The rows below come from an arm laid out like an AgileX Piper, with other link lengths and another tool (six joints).
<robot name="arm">
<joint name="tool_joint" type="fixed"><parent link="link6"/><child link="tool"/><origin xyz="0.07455 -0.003 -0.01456" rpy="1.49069 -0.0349 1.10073"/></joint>
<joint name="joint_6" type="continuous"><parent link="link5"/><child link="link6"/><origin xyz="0.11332 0 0.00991" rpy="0 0 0"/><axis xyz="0.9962 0 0.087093"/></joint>
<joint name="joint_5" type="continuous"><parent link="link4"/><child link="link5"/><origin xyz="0 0 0" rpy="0 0 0"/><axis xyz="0 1 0"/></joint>
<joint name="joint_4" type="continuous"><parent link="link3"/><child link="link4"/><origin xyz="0.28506 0 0.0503" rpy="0 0 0"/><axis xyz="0.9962 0 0.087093"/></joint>
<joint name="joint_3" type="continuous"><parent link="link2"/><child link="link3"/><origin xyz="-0.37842 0 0.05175" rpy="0 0 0"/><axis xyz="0 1 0"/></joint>
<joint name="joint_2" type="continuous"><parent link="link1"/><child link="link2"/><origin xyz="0 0 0" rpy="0 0 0"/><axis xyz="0 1 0"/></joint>
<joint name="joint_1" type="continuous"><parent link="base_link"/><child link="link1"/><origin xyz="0 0 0.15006" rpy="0 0 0"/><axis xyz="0 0 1"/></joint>
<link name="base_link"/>
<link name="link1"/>
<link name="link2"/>
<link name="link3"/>
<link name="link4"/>
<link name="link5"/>
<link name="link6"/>
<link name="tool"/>
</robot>
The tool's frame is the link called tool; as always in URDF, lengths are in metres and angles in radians. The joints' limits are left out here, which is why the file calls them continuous.
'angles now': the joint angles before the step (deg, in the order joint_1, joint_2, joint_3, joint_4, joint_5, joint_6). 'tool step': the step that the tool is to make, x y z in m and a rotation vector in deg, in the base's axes. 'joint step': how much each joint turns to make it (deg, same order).
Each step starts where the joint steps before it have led.
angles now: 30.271 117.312 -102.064 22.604 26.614 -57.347
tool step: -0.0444 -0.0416 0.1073 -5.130 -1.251 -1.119
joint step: 0.001 -9.122 -7.007 -13.792 16.667 10.513
